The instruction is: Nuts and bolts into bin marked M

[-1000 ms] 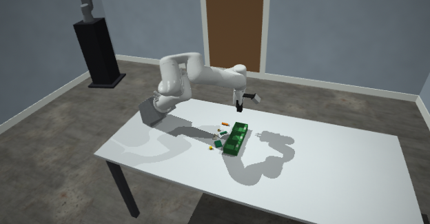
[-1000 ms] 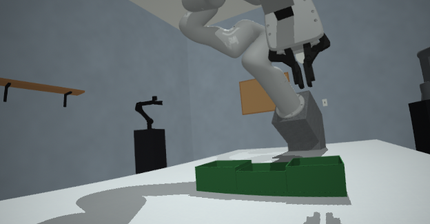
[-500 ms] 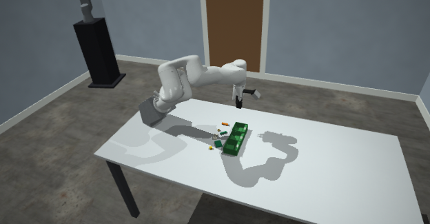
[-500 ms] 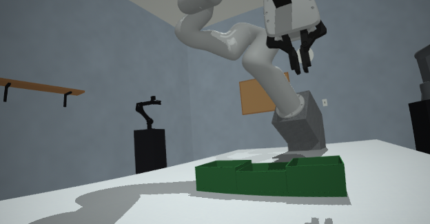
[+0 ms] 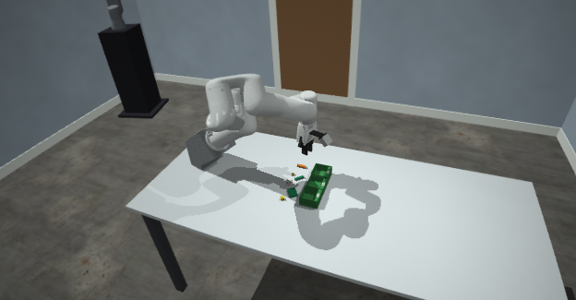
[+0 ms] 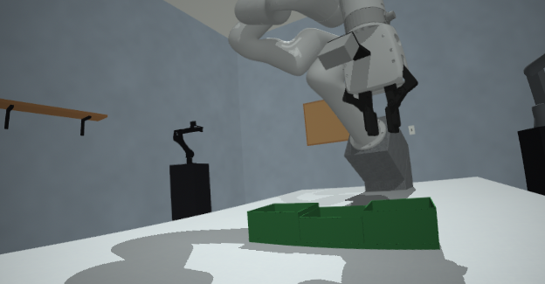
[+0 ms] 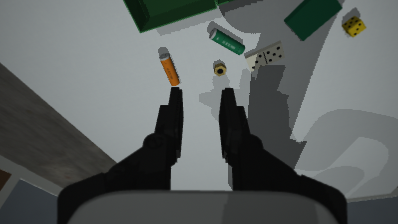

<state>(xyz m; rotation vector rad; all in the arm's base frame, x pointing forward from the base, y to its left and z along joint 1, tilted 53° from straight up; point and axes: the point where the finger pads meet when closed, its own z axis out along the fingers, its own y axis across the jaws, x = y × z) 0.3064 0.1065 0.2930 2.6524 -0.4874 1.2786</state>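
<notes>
My gripper is now 70 mm past the brass nut and 160 mm above it. The rest, counted from my hand: green battery (40 mm behind, 20 mm to the right, 160 mm below); then orange battery (30 mm behind, 70 mm to the left, 160 mm below); then green bin row (50 mm ahead, 80 mm to the right, 140 mm below).
</notes>
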